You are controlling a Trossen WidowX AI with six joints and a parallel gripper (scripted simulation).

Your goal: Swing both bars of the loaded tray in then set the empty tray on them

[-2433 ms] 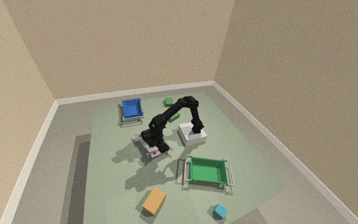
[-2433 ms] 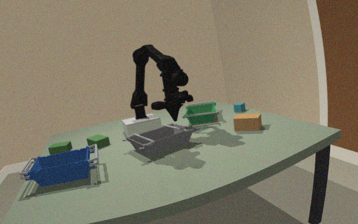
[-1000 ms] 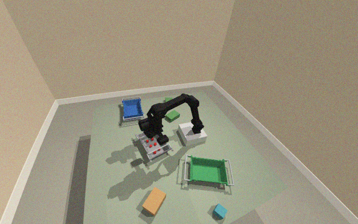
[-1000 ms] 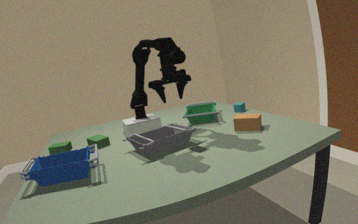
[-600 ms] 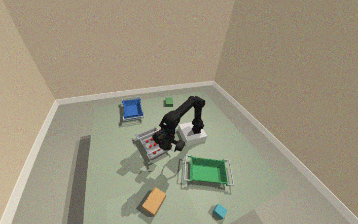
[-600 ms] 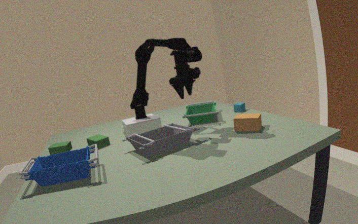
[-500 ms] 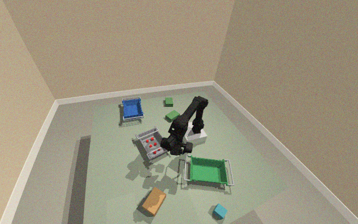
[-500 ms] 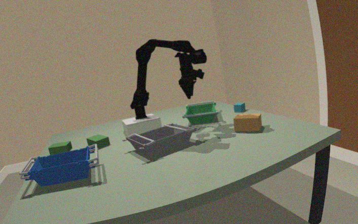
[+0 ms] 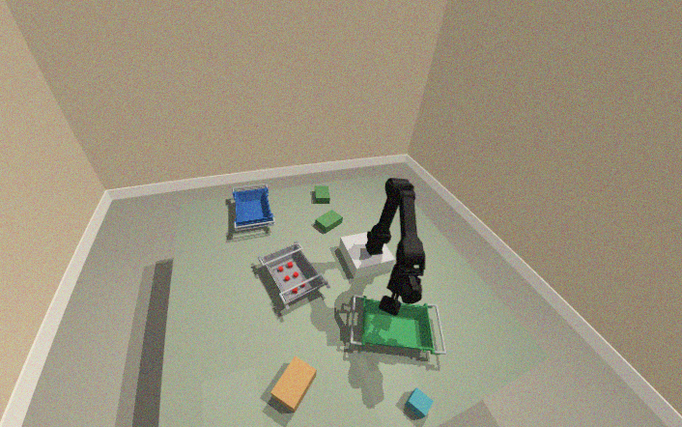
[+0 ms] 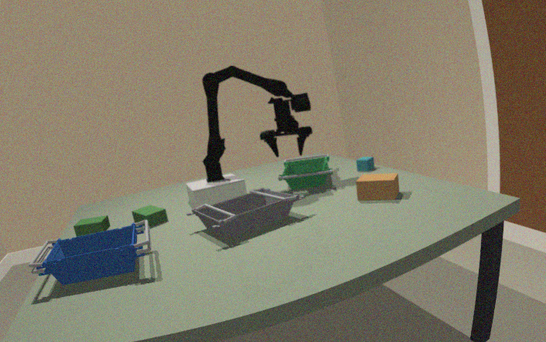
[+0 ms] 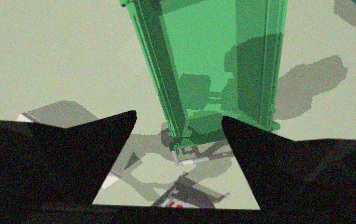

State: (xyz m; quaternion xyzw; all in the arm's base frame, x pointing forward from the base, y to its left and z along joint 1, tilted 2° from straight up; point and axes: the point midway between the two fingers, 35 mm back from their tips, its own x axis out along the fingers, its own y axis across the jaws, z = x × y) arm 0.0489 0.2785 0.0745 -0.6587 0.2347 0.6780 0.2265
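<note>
The green tray lies 60 mm to the left of my gripper tip, 60 mm below it and 10 mm behind it. The rest, counted from my gripper tip: orange block 360 mm ahead, 170 mm to the left, 80 mm below; cyan block 310 mm to the left, 90 mm below, 10 mm ahead; red block 360 mm ahead, 280 mm to the right, 100 mm below.
</note>
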